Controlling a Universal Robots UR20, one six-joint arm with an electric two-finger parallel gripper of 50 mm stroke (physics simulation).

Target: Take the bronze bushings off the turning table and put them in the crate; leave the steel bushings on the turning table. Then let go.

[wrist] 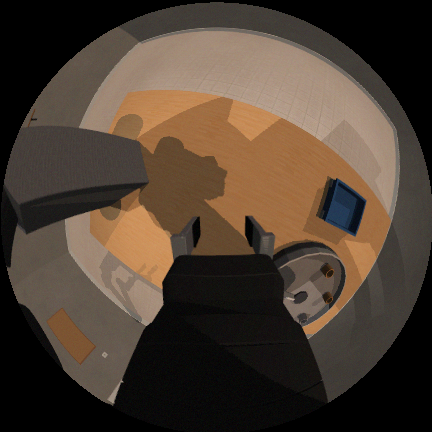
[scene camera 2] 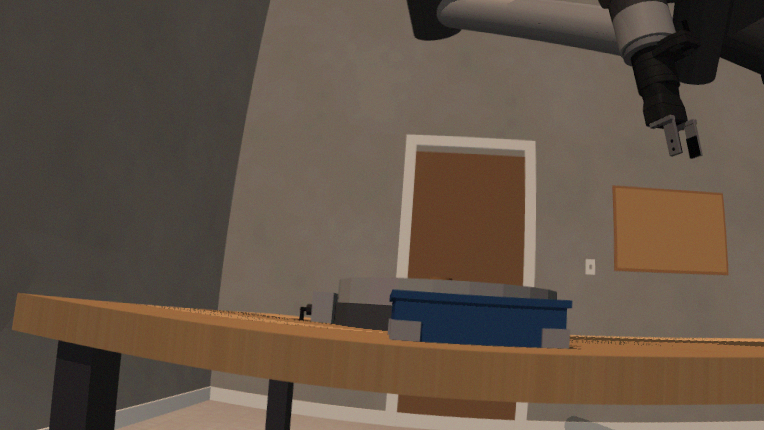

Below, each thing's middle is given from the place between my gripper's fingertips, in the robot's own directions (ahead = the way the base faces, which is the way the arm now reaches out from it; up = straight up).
I see the blue crate (scene camera 2: 417,316) 39 cm ahead of my hand, 28 cm below it and 9 cm to the left of it. The rest, counted from my hand: grey turning table (wrist: 300,264) (37 cm ahead, 28 cm to the right, 26 cm below).
